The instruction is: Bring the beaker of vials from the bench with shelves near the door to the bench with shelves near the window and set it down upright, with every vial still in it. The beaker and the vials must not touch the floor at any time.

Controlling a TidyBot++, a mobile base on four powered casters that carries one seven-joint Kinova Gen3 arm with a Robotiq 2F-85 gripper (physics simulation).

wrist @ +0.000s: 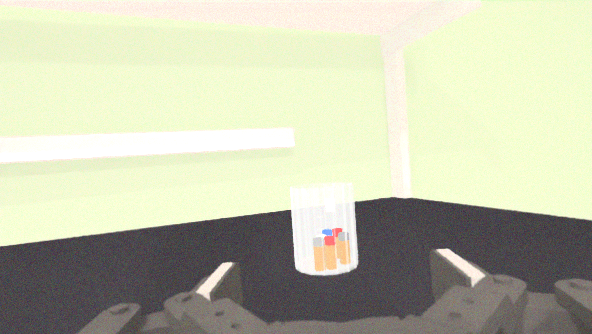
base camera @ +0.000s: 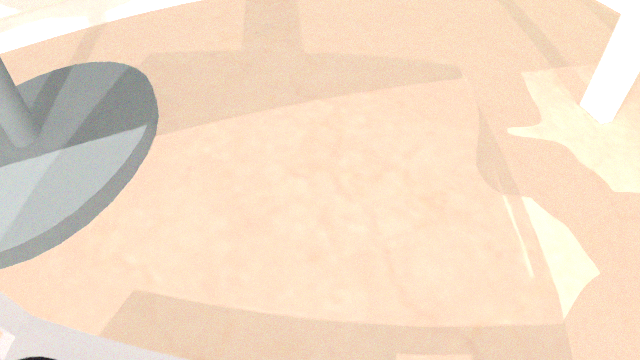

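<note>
A clear beaker (wrist: 325,215) stands upright on the black bench top (wrist: 150,270) in the wrist view, a little right of the middle. Several vials (wrist: 330,252) with orange bodies and red, blue and grey caps stand or lean inside it, near its bottom. My gripper (wrist: 334,277) is wide open, its two fingers low in the wrist view. The beaker is ahead of the fingers and between their lines, not touched by them. The beaker does not show in the base camera view.
A white shelf (wrist: 250,15) hangs over the bench, with a white upright (wrist: 398,125) behind and right of the beaker. A white bar (wrist: 150,144) runs along the green wall. In the base view, a grey round stand base (base camera: 100,165) is at left, a white leg (base camera: 612,70) at right.
</note>
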